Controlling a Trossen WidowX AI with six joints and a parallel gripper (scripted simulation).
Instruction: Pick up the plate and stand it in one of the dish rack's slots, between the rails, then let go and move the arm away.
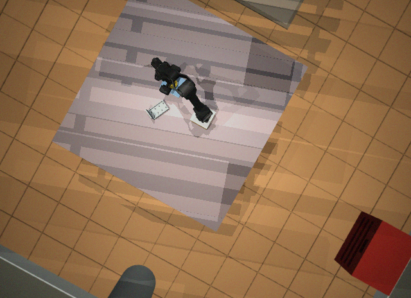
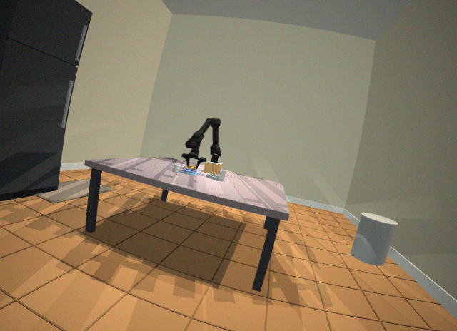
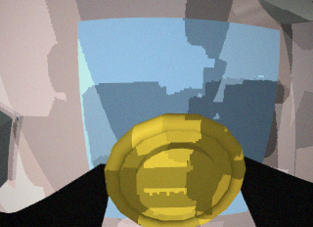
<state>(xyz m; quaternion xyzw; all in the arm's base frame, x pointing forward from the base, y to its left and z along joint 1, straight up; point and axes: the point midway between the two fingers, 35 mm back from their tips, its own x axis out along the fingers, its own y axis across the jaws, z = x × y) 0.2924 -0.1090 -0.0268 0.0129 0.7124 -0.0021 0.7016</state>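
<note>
Right now my gripper tip is 2 cm short of the grey dish rack, 20 cm to the right of it and 1 cm above it. Also, from my gripper tip: yellow plate 1 cm above.
</note>
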